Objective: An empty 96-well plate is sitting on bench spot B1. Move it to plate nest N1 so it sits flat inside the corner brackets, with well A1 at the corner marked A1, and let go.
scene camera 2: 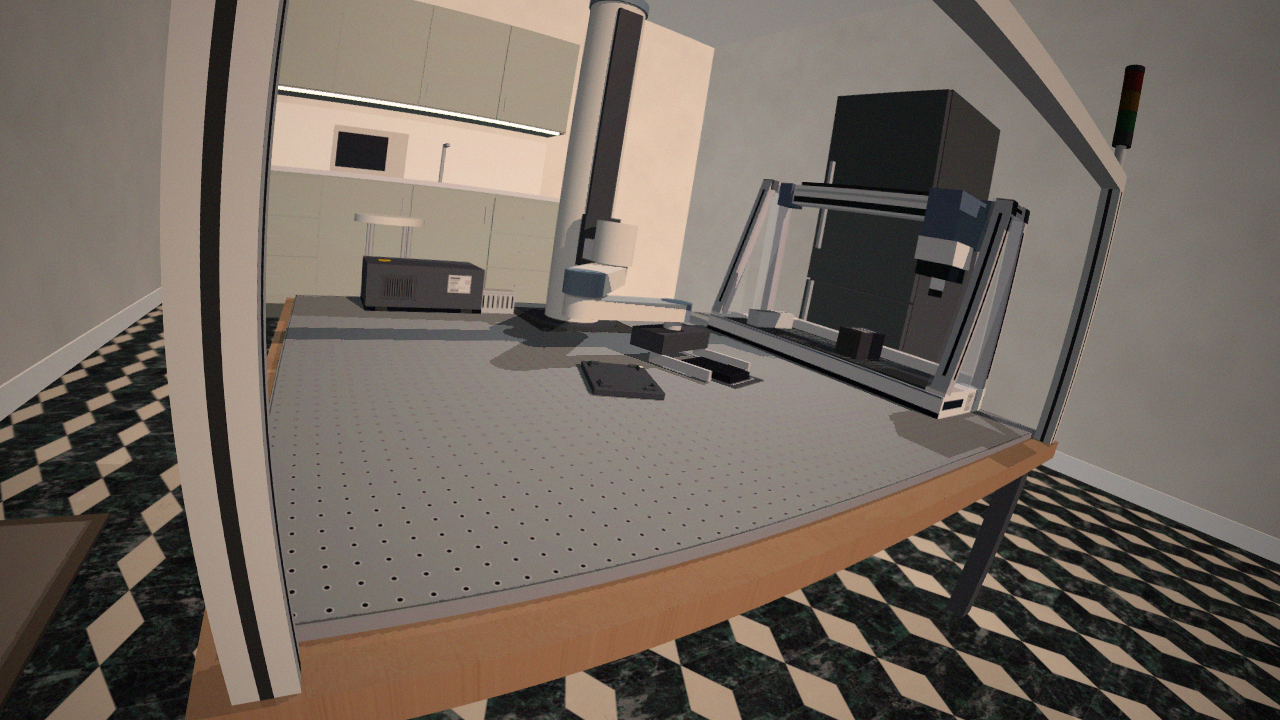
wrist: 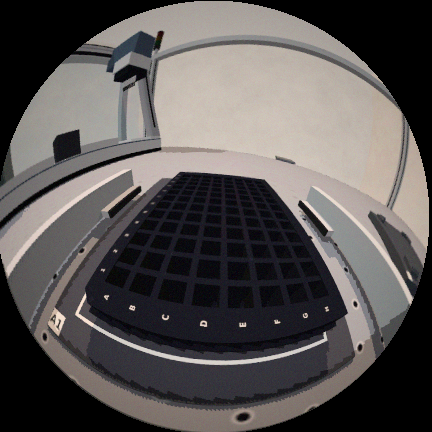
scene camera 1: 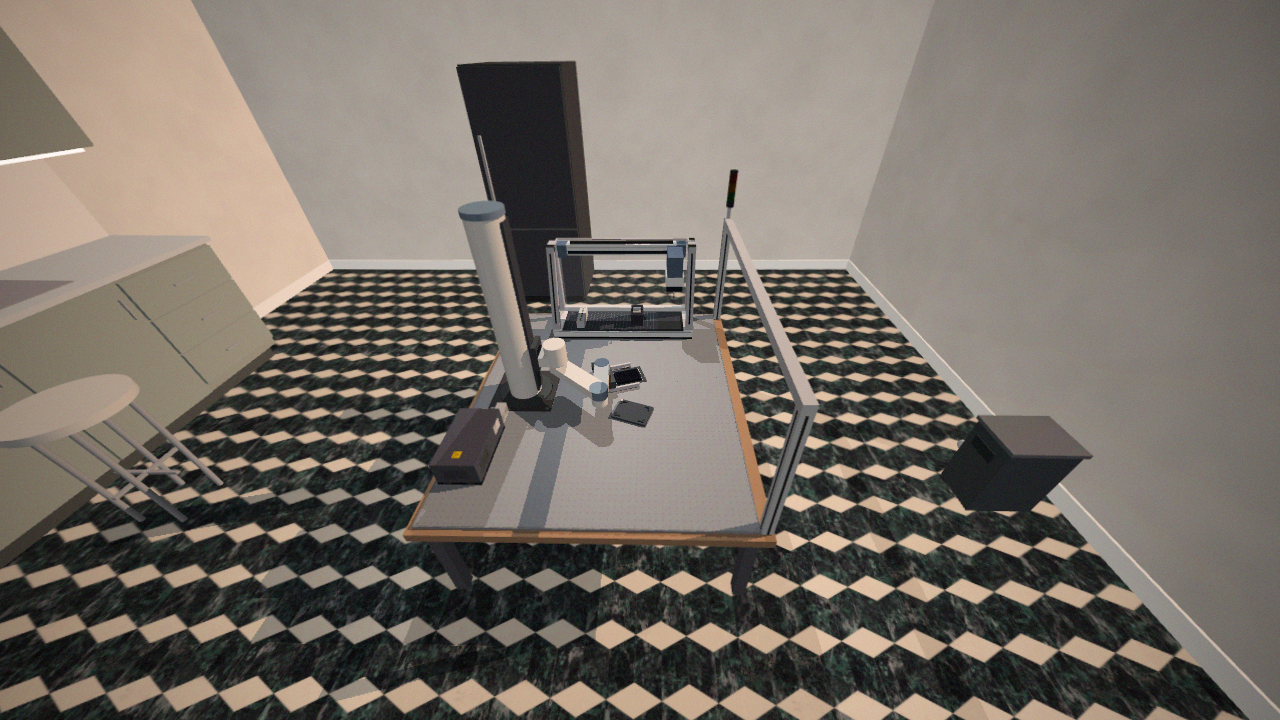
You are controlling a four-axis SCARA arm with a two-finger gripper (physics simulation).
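In scene camera 1 I can see a dark box [scene camera 1: 472, 429]. Scene camera 2 gives me my gripper [scene camera 2: 730, 371] together with a black 96-well plate [scene camera 2: 729, 374]. The wrist view shows me the plate as well [wrist: 213, 262], and my gripper is there too [wrist: 222, 182].
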